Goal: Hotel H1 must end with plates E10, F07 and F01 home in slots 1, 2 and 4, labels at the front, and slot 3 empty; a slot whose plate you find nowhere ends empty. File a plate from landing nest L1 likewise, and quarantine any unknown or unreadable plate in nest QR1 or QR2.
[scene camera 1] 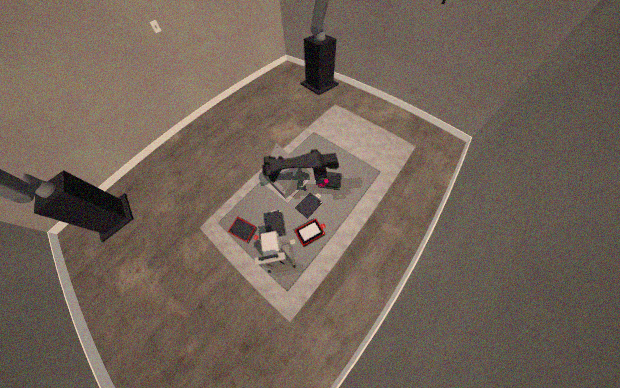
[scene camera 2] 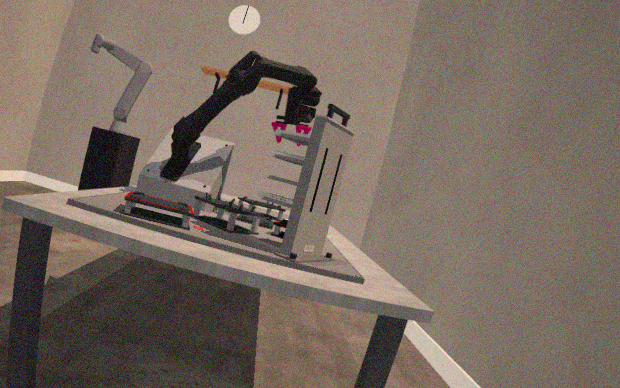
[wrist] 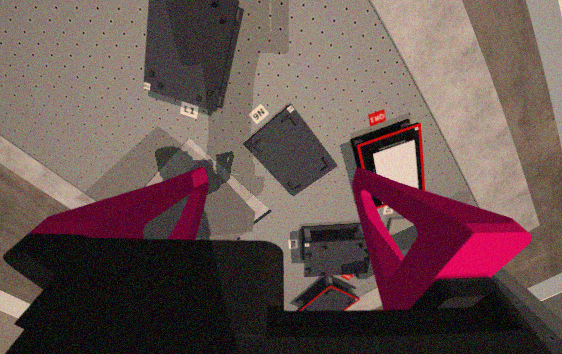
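Seen in the pictures: gripper, fingertip midpoint: (scene camera 1: 321, 179) (scene camera 2: 288, 144) (wrist: 280, 175); arm's base, link origin: (scene camera 2: 181, 160).
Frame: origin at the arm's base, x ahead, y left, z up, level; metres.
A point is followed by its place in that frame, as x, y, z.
My gripper (scene camera 1: 323, 183) {0.343, 0.113, 0.154} (scene camera 2: 289, 142) {0.343, 0.113, 0.154} (wrist: 280, 175) {0.343, 0.113, 0.154} is open with magenta fingers wide apart and nothing between them, high above the nests. Hotel H1 (scene camera 1: 270, 243) (scene camera 2: 320, 190) {0.516, -0.408, 0.024} stands upright; several shelves show in side view, but their plates and labels cannot be read. Landing nest L1 (scene camera 1: 330, 181) {0.297, 0.254, -0.090} (wrist: 187, 55) {0.272, 0.261, -0.090} is dark, with no pale plate visible on it. Red-edged nest QR1 (scene camera 1: 301, 239) (wrist: 421, 150) bears a flat white plate (scene camera 1: 310, 231) {0.482, -0.108, -0.085} (wrist: 397, 162) {0.486, -0.088, -0.085}, its label unreadable. Red-edged nest QR2 (scene camera 1: 242, 229) {0.161, -0.448, -0.100} (scene camera 2: 159, 201) {0.152, -0.447, -0.100} (wrist: 330, 300) {0.177, -0.430, -0.100} shows a dark top and is partly hidden in the wrist view.
A dark nest (scene camera 1: 308, 205) {0.319, 0.015, -0.128} (wrist: 291, 151) {0.320, 0.028, -0.128} with an inverted tag, apparently N6, lies between L1 and QR1. Another dark nest (scene camera 1: 274, 220) {0.265, -0.241, -0.080} (wrist: 334, 257) {0.273, -0.245, -0.080} stands close to QR2 and the hotel. The white arm base (scene camera 2: 155, 180) {-0.043, -0.079, -0.088} stands behind QR2 in scene camera 2.
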